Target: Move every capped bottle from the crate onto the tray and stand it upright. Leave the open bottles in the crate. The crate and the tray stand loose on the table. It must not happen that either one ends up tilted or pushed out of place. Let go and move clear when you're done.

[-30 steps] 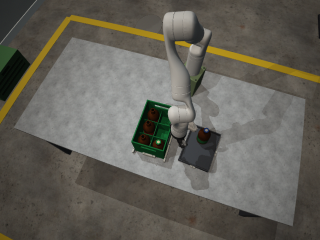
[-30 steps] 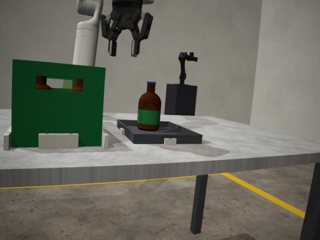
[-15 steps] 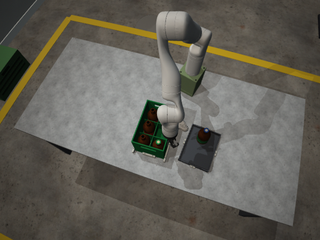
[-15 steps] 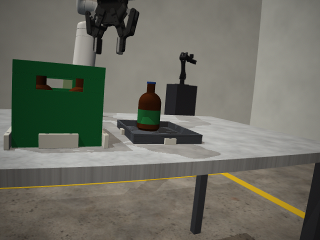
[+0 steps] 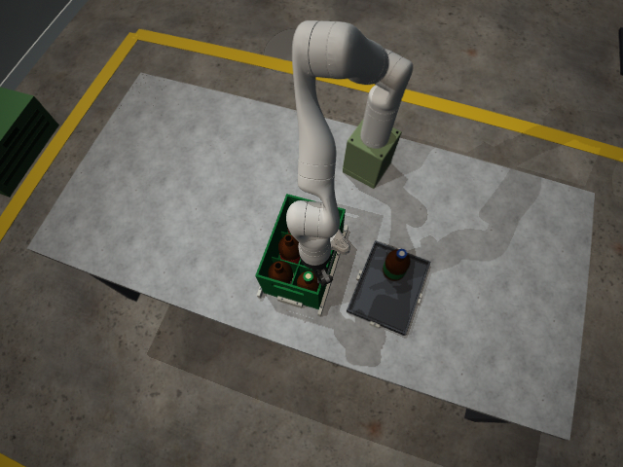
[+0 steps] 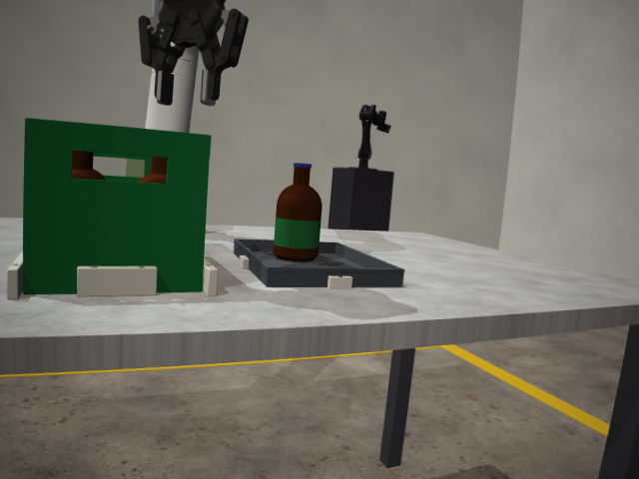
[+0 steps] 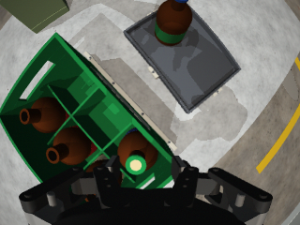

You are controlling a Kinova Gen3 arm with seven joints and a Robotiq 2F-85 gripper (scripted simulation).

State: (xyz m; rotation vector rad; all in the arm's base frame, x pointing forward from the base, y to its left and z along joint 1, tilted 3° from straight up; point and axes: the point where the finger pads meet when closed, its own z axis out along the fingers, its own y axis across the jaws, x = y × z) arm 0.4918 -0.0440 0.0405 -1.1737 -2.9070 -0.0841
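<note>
The crate lies 14 cm below my hand, 9 cm behind it and 7 cm to the right of it. Also, from my hand: tray 21 cm to the left, 21 cm below, 8 cm behind.
</note>
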